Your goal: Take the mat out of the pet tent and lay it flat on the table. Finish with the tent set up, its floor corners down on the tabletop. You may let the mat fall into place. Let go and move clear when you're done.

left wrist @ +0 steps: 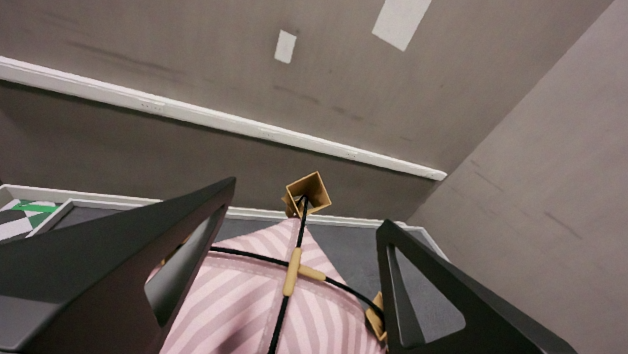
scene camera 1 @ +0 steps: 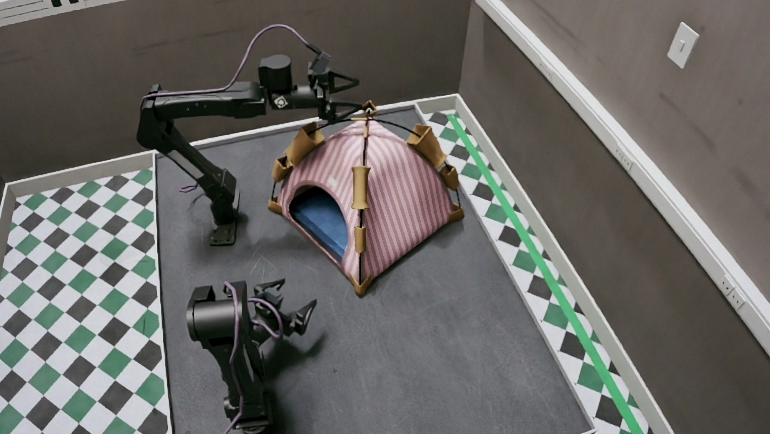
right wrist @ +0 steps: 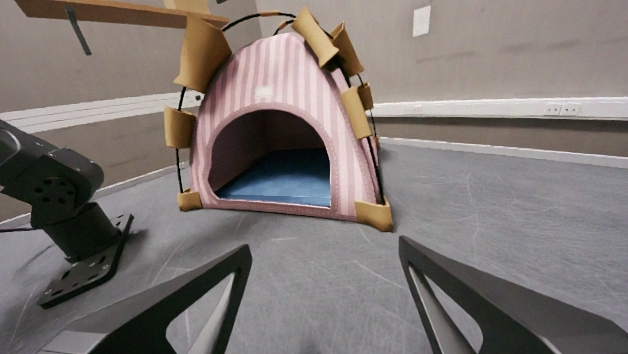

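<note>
The pink striped pet tent [scene camera 1: 401, 188] [left wrist: 315, 320] [right wrist: 270, 65] stands upright on the grey table [scene camera 1: 431, 350] [right wrist: 475, 210], its visible brown corners on the tabletop. The blue mat [scene camera 1: 322, 218] [right wrist: 287, 175] lies inside on the tent floor, seen through the arched doorway; its far part is hidden. My left gripper [scene camera 1: 363, 94] [left wrist: 314, 207] is open beside the tent's peak, with the crossing of the black poles showing between its fingers in the left wrist view. My right gripper [scene camera 1: 299, 291] [right wrist: 321, 248] is open and empty, low in front of the tent, apart from it, facing the doorway.
The left arm's base [scene camera 1: 223, 235] [right wrist: 82, 240] stands left of the tent. Brown sleeves [scene camera 1: 425, 144] [right wrist: 202, 52] and black poles run outside the tent cloth. A white-edged border and chequered floor [scene camera 1: 80, 301] lie beside the table. A wooden shelf [right wrist: 125, 14] is on the wall behind.
</note>
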